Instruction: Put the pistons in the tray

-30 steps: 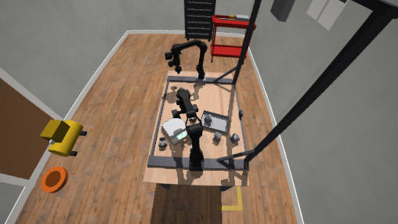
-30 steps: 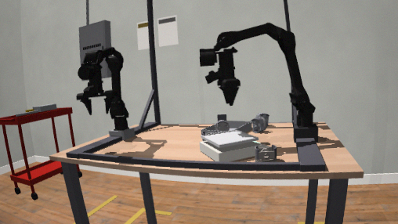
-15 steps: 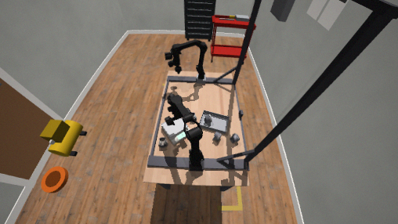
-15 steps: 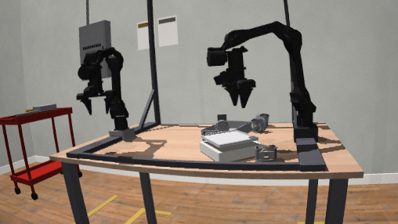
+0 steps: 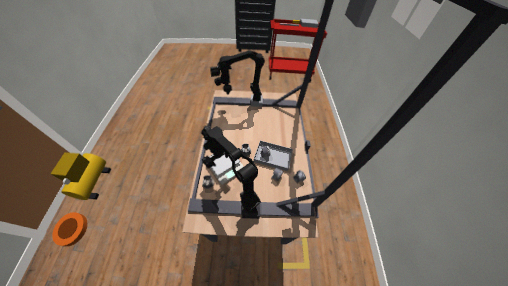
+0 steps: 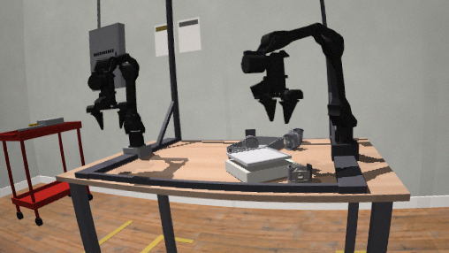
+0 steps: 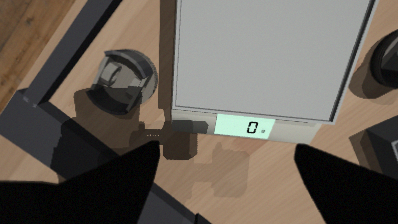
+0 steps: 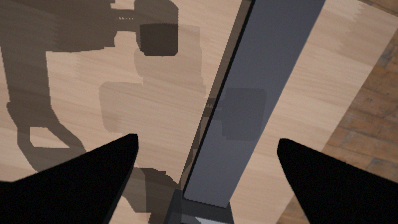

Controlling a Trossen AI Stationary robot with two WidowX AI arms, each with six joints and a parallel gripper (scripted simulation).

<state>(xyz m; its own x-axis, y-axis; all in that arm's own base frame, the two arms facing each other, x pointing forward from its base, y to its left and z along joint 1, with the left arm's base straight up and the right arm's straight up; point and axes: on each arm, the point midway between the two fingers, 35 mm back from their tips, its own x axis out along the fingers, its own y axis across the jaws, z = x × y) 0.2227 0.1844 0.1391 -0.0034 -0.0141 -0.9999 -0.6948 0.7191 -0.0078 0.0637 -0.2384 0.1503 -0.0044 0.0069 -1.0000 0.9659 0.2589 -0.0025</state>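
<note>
The scale plate lies 10 mm ahead of my left hand, 70 mm to the right of it and 150 mm below it. Also, from my left hand: steel parts tray 320 mm behind, 160 mm to the right, 190 mm below; white scale 60 mm to the right, 160 mm below.
</note>
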